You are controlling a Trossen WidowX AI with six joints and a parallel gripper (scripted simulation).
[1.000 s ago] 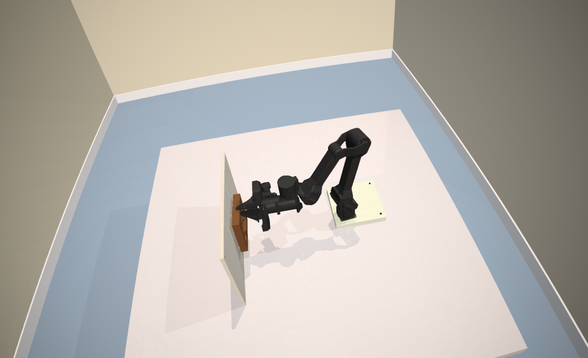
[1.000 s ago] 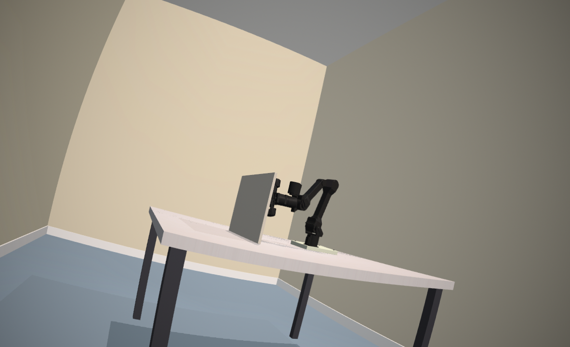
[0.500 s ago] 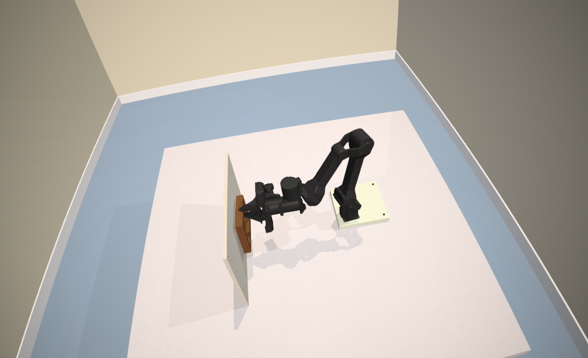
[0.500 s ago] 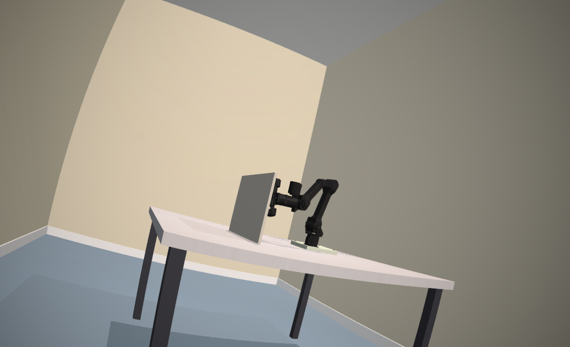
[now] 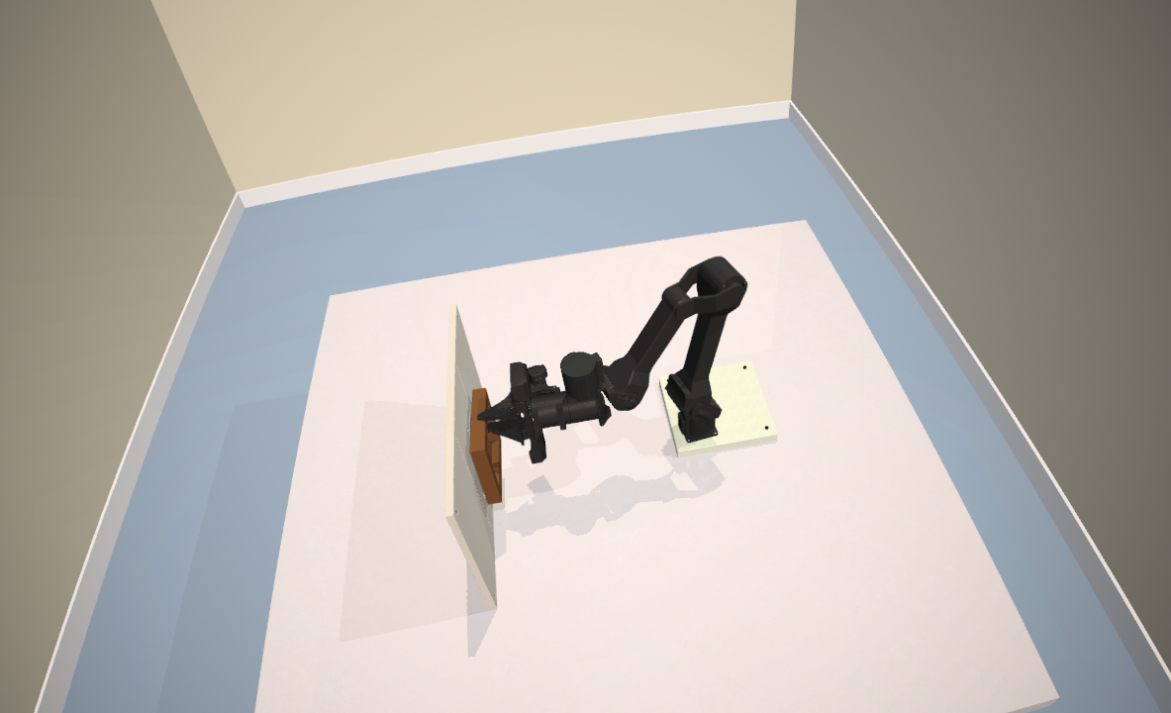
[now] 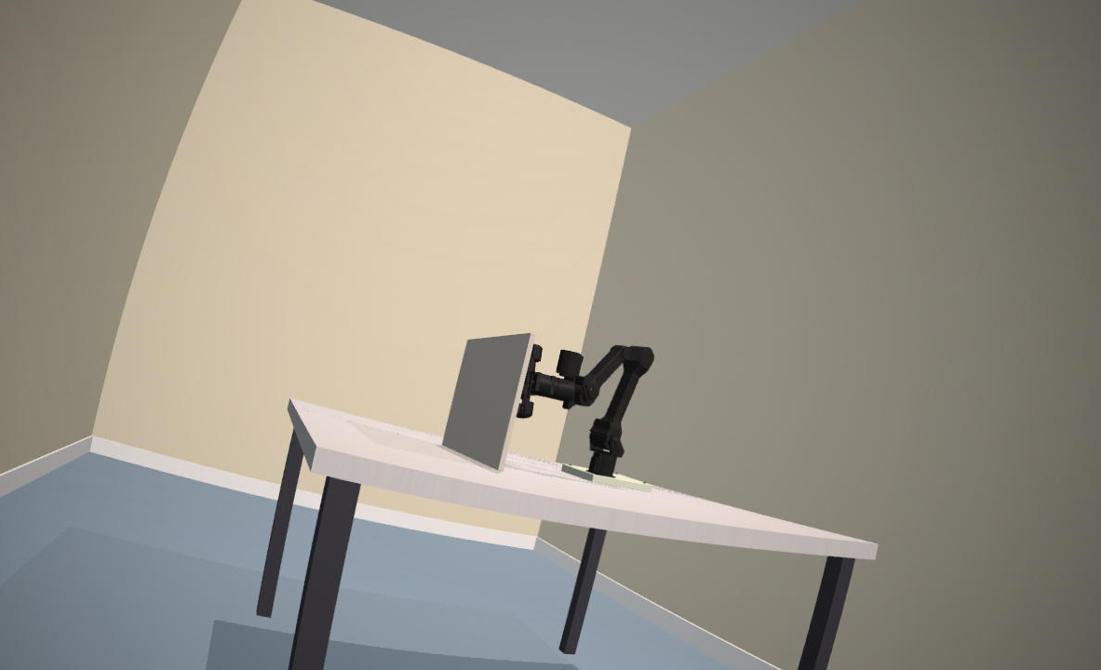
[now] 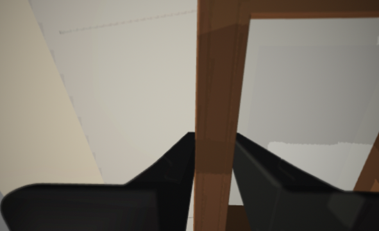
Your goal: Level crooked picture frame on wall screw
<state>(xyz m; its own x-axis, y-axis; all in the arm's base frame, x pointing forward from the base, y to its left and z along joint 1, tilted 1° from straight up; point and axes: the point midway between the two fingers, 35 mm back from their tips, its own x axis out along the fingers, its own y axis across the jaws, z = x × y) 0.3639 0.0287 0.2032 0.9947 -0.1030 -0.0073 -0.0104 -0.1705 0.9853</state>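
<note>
My gripper tip is now 5 cm above the picture frame, 1 cm to the right of it and 1 cm short of it. Round my gripper tip: grey panel (7 cm below, 2 cm ahead, 1 cm to the left).
</note>
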